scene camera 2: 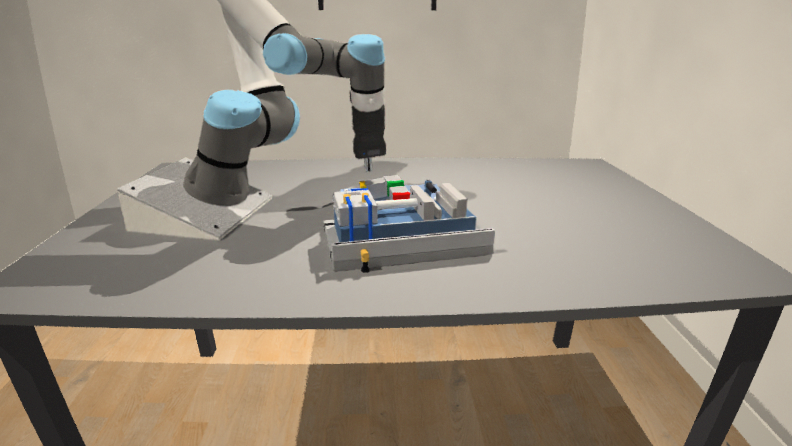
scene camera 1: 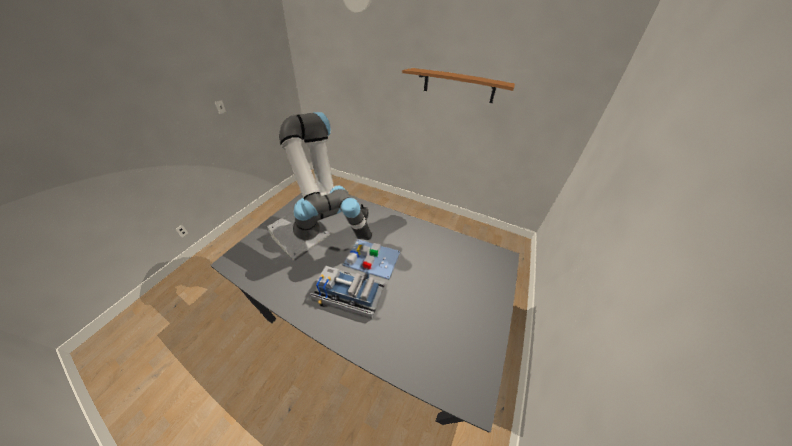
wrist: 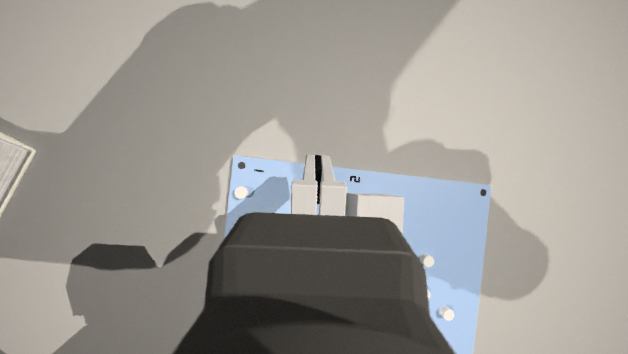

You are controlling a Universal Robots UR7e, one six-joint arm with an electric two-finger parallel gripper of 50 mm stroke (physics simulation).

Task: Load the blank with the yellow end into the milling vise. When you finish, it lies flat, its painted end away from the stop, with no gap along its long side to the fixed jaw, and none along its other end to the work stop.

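The blank with the yellow end (scene camera 1: 359,248) (scene camera 2: 362,184) is on the light-blue plate, its grey body partly hidden; my gripper's housing hides it in the wrist view. My gripper (scene camera 2: 368,165) (wrist: 317,170) is shut with nothing between its fingertips. It hangs above the plate, above the yellow-ended blank in scene camera 2. The milling vise (scene camera 1: 339,292) (scene camera 2: 410,227) stands in front of the plate. Its movable jaw (scene camera 1: 355,283) (scene camera 2: 422,202), on the rod side, and its fixed jaw (scene camera 1: 367,288) (scene camera 2: 451,200) stand apart, with no blank seen between them. I cannot make out the work stop clearly.
The light-blue plate (scene camera 1: 392,267) (wrist: 450,225) has white pegs (wrist: 241,192) (wrist: 446,313). It also bears a green-ended blank (scene camera 1: 374,252) (scene camera 2: 395,183) (wrist: 380,210), a red-ended one (scene camera 1: 366,264) (scene camera 2: 400,195) and a blue-ended one at its left. The vise's actuator block (scene camera 2: 354,210) carries blue hoses.
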